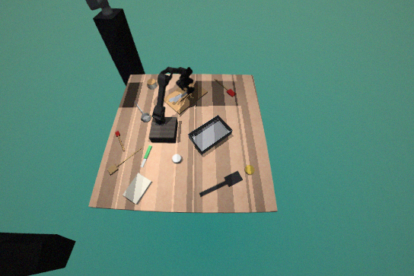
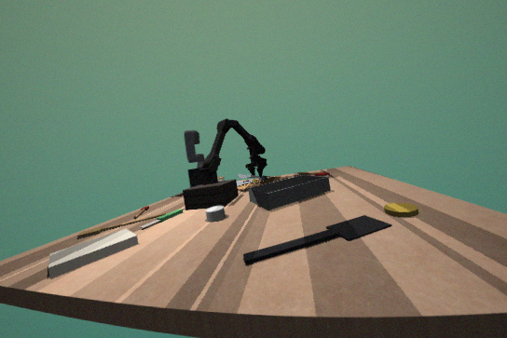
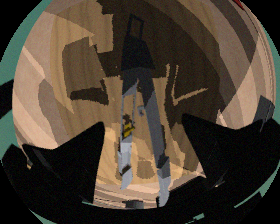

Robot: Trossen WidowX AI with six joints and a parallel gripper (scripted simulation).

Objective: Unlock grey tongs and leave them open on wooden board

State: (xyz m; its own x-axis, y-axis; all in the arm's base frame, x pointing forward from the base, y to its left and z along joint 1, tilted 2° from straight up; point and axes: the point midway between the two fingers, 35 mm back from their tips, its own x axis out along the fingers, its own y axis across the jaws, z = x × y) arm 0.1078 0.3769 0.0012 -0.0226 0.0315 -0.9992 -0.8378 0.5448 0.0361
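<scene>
Now: the wooden board 40 mm below my gripper tip, 10 mm to the right of it and 10 mm behind it. Round my gripper tip: roasting tin 380 mm to the right, 300 mm ahead, 20 mm below; white cylinder 630 mm to the right, 90 mm ahead, 30 mm below; red-headed tool 360 mm ahead, 160 mm to the left, 40 mm below.
</scene>
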